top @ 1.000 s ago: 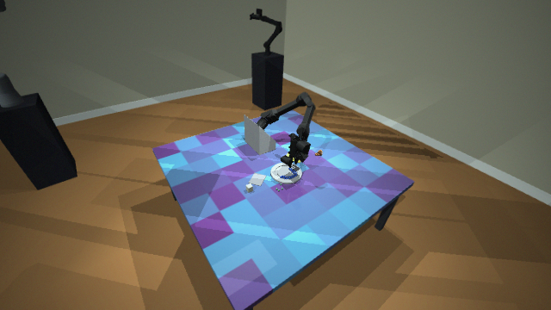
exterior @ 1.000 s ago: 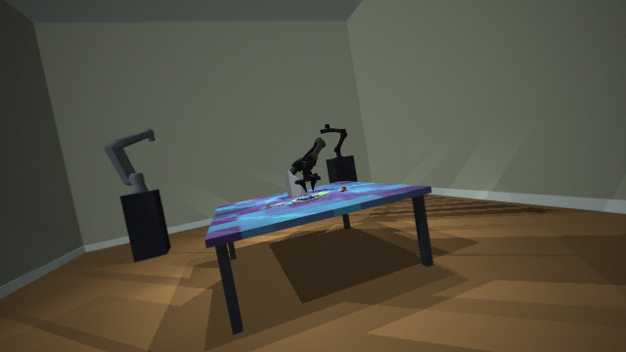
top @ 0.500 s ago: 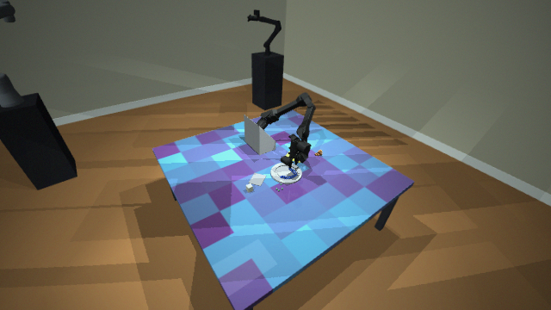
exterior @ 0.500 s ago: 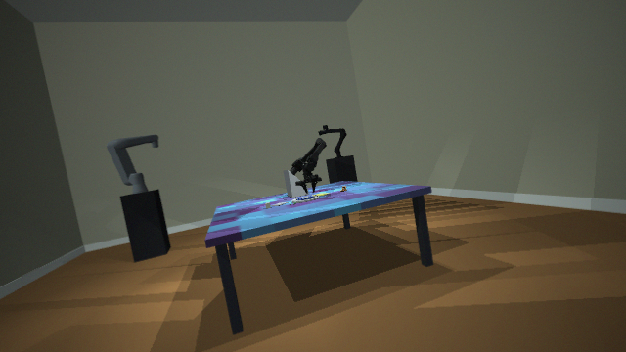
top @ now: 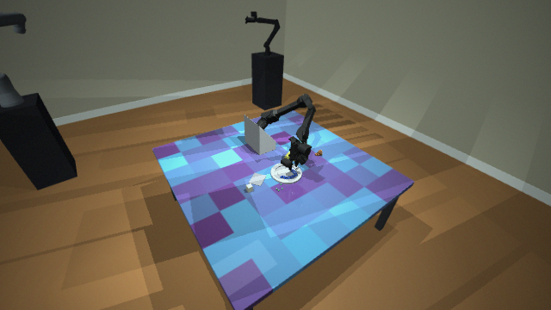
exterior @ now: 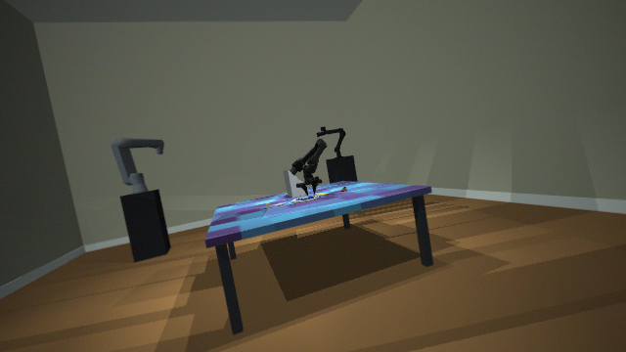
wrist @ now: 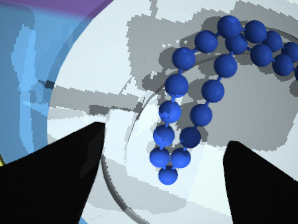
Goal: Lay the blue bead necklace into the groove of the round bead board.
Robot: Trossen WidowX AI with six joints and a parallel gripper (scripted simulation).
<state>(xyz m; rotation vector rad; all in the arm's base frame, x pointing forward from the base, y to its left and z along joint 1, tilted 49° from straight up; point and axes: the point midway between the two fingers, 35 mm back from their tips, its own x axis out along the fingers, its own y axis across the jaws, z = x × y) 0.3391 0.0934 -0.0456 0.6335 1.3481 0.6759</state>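
Now: the round white bead board 4 cm to the right of my gripper tip, 2 cm below it and 2 cm behind it. Also, from my gripper tip: cream cube (32 cm to the right, 3 cm behind, 1 cm below); yellow patch (12 cm to the left, 11 cm behind, 3 cm below); flat grey square (22 cm to the right, 8 cm behind, 3 cm below).
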